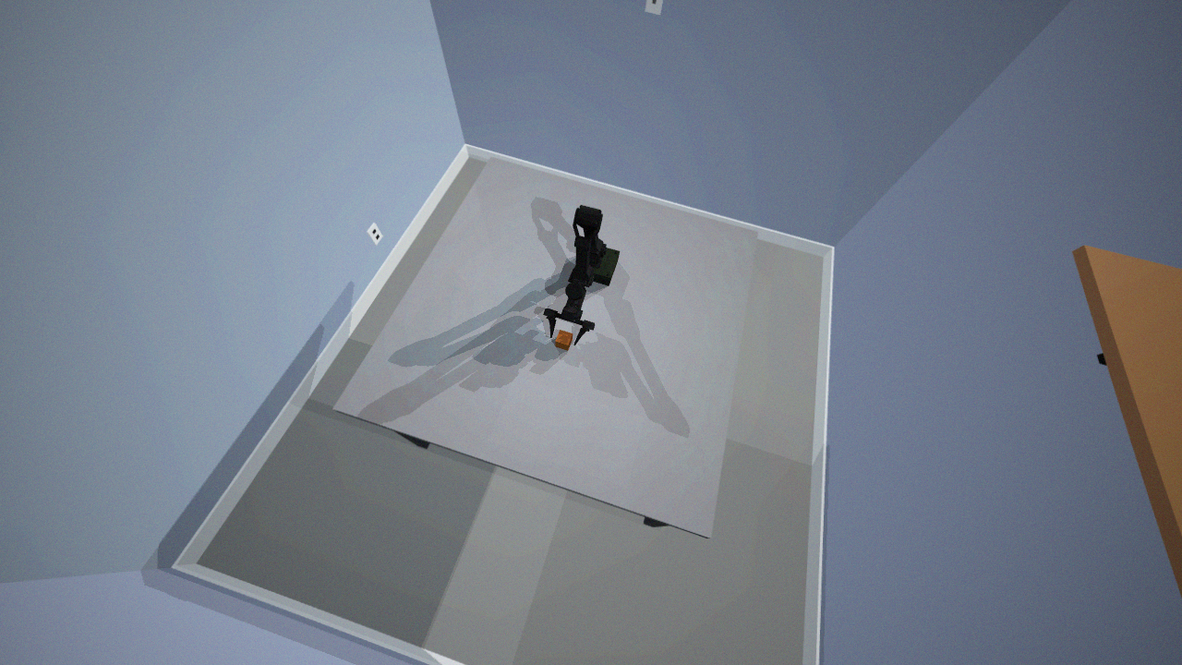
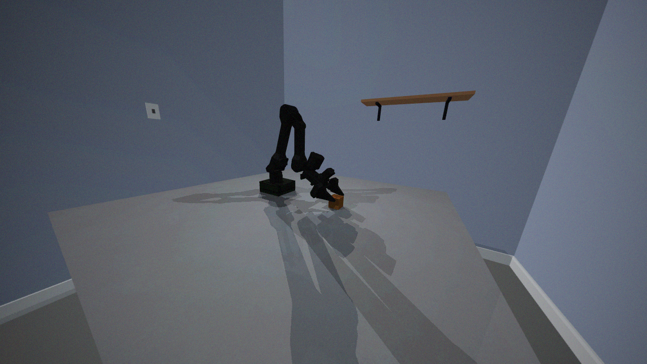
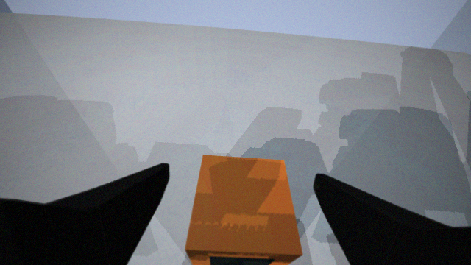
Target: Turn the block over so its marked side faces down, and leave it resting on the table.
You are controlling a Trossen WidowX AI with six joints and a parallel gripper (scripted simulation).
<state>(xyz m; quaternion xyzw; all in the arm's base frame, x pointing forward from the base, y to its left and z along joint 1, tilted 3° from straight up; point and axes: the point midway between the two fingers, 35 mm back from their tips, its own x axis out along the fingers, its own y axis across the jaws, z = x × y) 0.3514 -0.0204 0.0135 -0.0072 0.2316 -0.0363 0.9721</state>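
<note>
Now: the orange block 30 mm behind my gripper tip and 20 mm below it.
</note>
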